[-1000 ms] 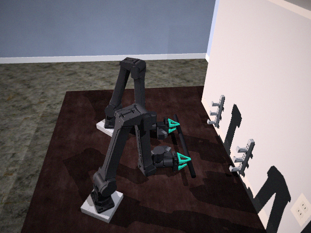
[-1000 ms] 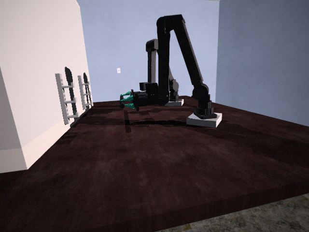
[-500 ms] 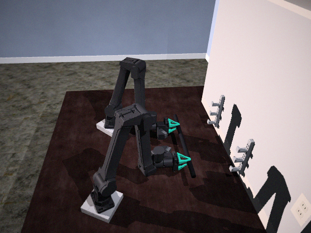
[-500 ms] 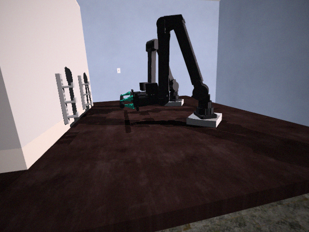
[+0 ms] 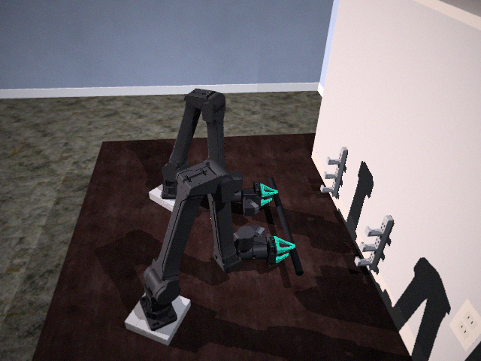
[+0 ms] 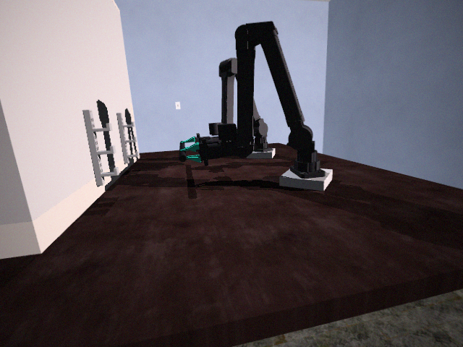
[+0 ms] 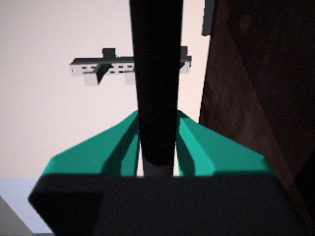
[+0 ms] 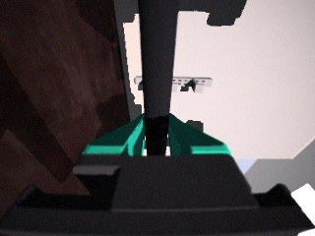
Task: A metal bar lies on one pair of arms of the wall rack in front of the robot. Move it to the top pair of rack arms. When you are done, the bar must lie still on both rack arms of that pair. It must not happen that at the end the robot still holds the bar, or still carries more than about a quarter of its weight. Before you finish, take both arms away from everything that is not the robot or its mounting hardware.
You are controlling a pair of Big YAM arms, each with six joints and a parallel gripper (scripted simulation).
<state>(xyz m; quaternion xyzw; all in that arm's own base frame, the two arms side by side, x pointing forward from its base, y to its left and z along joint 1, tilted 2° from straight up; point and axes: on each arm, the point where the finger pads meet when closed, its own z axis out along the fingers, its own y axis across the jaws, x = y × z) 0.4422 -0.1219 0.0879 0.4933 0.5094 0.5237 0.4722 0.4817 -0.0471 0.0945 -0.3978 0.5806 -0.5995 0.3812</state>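
My right gripper is now 150 mm to the right of the dark metal bar and 10 mm past it. From my right hand the other things lie so: white wall: 440 mm ahead, 330 mm above, 150 mm to the left.
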